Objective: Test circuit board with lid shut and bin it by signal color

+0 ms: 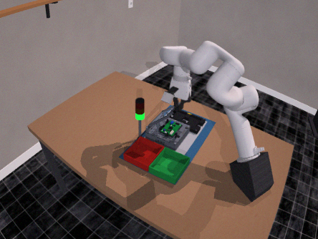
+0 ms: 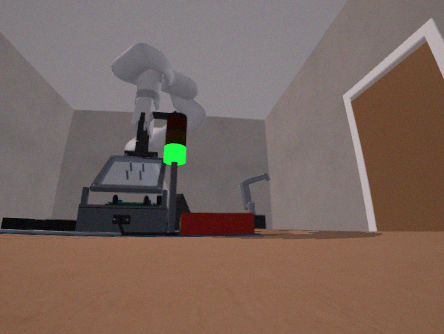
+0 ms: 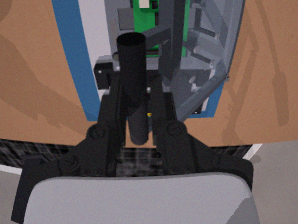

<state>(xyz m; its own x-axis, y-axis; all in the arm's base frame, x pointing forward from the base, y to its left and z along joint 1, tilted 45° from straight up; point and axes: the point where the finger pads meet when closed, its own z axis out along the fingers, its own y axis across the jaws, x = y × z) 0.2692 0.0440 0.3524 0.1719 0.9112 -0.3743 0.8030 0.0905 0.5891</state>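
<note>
Right now my hand is 3 cm short of the green circuit board and 16 cm above it. Also, from my hand: tester lid 6 cm ahead, 1 cm to the right, 7 cm below; then black latch block 2 cm behind, 6 cm to the left, 14 cm below; then tester plate 3 cm ahead, 16 cm below.
</note>
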